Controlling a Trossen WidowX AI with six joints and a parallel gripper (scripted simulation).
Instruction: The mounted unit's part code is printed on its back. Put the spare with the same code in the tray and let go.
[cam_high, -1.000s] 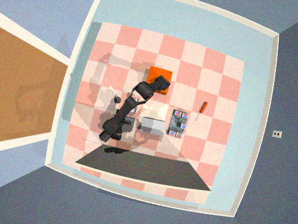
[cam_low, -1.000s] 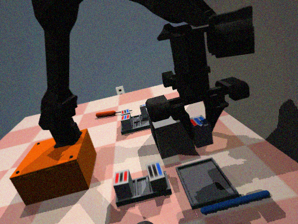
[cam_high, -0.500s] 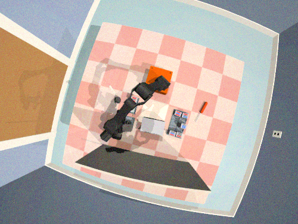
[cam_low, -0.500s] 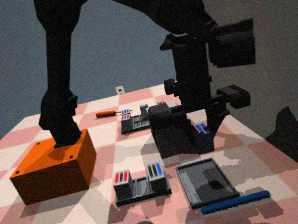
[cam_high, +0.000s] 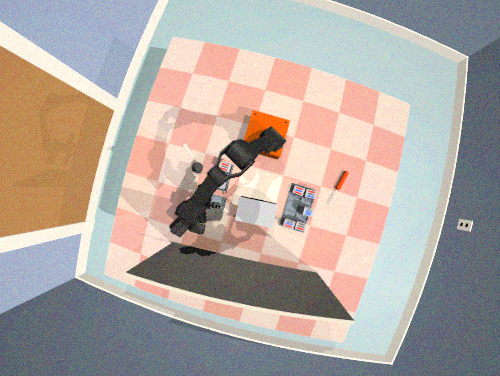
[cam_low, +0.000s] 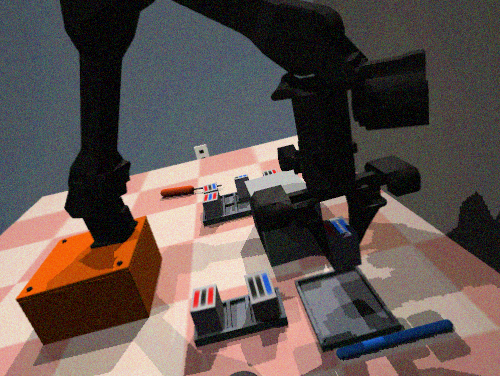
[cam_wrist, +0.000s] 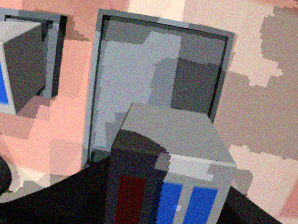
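The grey tray is 90 mm below my gripper tip and 10 mm behind it. Round my gripper tip: blue pen (80 mm below, 70 mm to the right, 40 mm ahead); then black disc (140 mm behind, 120 mm to the right, 80 mm below); then spare (20 mm above).
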